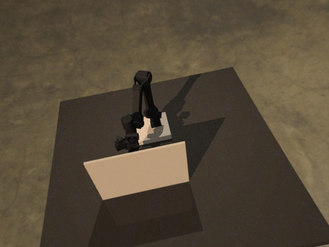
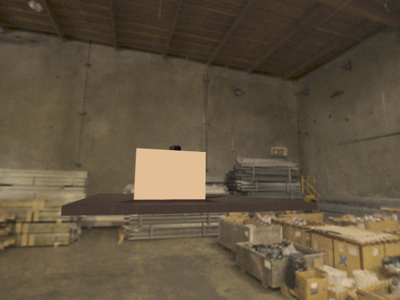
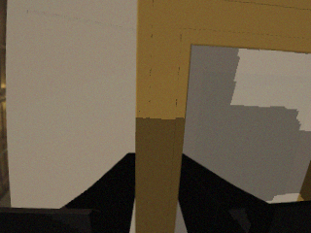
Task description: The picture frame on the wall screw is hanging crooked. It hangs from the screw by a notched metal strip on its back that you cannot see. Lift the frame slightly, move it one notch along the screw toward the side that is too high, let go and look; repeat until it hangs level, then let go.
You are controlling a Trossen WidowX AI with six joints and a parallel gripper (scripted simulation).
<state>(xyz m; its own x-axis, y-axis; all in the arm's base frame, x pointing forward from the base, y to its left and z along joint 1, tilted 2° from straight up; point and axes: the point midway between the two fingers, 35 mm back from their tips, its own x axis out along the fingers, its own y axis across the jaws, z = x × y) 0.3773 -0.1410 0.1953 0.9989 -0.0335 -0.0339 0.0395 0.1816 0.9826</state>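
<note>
Now: gripper tip 1 cm to the left of the yellow picture frame and 5 cm above it. Also, from my gripper tip: wall panel 1 cm ahead, 1 cm to the left, 8 cm below.
</note>
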